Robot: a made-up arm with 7 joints.
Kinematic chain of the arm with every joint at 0, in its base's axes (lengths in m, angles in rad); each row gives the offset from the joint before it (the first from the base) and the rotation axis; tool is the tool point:
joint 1: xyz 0 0.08 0 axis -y
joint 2: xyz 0 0.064 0 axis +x
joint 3: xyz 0 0 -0.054 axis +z
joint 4: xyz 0 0 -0.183 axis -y
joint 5: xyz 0 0 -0.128 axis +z
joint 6: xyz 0 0 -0.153 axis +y
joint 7: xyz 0 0 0 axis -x
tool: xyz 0 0 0
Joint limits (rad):
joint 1: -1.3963..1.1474
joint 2: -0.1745..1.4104
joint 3: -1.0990..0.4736
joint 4: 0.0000..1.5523
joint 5: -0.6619..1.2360
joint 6: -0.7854..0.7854
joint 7: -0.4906..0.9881
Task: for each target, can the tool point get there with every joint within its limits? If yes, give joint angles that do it. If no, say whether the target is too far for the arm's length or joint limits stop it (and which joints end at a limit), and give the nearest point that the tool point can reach.
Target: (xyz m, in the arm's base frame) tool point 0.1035 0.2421 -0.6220
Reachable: no: too far | nearest point 0.0840 0.2236 -0.5049 | short by 0.120 m
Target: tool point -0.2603 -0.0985 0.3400
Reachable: no: joint limits stop it (at a limit: joint 1, joint 3, joint 4) | nearest point -0.1943 -0.1261 -0.1639 | short by 0.509 m
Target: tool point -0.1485 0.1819 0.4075
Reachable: no: joint limits stop it (at a limit: joint 1, joint 2, joint 3, joint 4) | nearest point 0.0227 0.4036 0.2640 | short by 0.315 m
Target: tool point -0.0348 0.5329 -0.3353
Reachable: yes | joints -0.2930 0.8569 0.0691 0.2285 -0.2541 -0.0469 0.1258
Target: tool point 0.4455 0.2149 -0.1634
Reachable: yes | joints 0.8935 0.4355 -0.6899 0.7764 -0.3865 -0.5589 -0.2560
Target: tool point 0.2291 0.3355 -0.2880
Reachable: yes | joints -0.0157 0.9987 -0.5252 1.2897 1.0004 -0.1600 0.6635
